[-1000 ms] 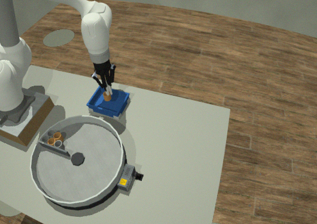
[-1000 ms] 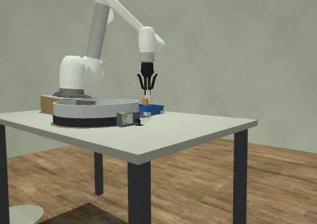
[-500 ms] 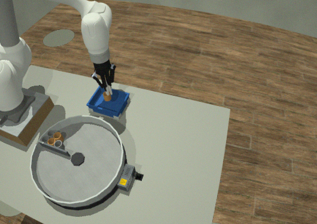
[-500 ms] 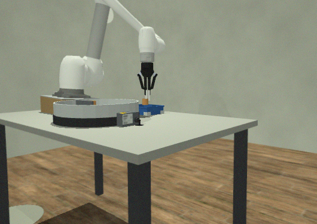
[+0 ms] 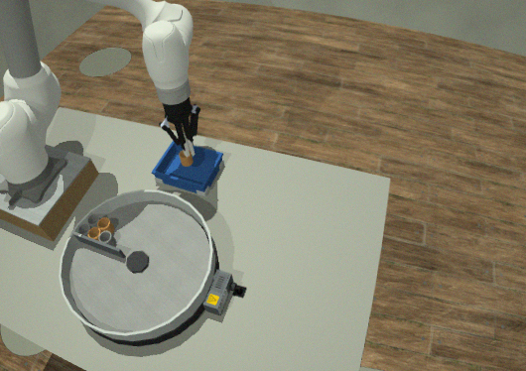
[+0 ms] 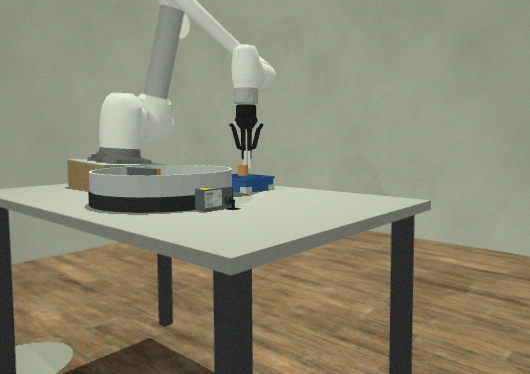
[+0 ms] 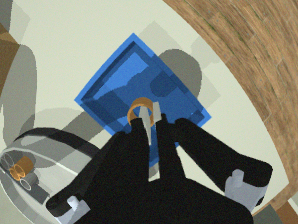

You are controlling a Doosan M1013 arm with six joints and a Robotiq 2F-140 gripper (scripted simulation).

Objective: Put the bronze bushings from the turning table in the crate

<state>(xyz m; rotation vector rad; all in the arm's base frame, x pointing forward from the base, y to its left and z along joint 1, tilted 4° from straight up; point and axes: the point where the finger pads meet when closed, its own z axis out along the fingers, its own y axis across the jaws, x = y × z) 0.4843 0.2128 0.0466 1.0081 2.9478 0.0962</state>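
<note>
The crate is 90 mm below my hand, 10 mm to the right of it and 10 mm behind it. From my hand the other things lie so: turning table (380 mm to the right, 60 mm below, 20 mm behind).
</note>
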